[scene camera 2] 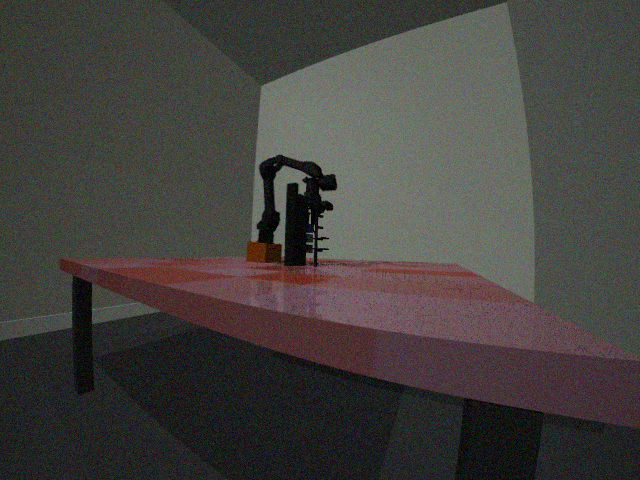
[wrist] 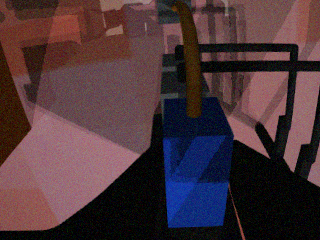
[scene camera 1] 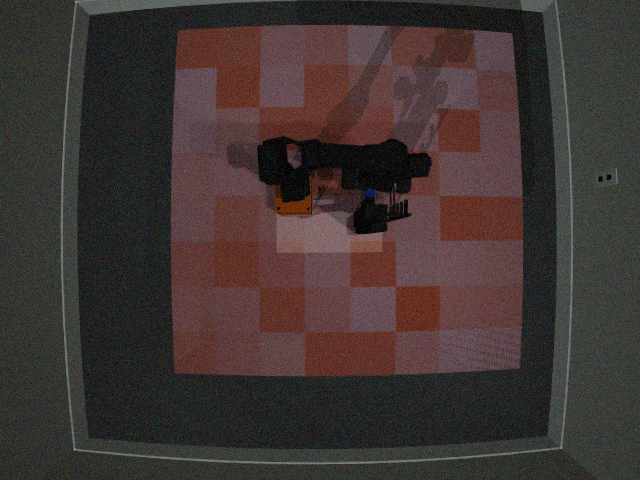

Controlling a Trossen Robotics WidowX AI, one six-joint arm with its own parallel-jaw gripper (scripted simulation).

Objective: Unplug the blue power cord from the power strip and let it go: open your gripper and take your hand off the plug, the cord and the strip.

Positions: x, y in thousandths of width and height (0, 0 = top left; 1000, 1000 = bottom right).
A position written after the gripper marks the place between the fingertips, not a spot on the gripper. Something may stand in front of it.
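The gripper (scene camera 1: 579, 391), (wrist: 611, 631), showing in scene camera 1 and the wrist view.
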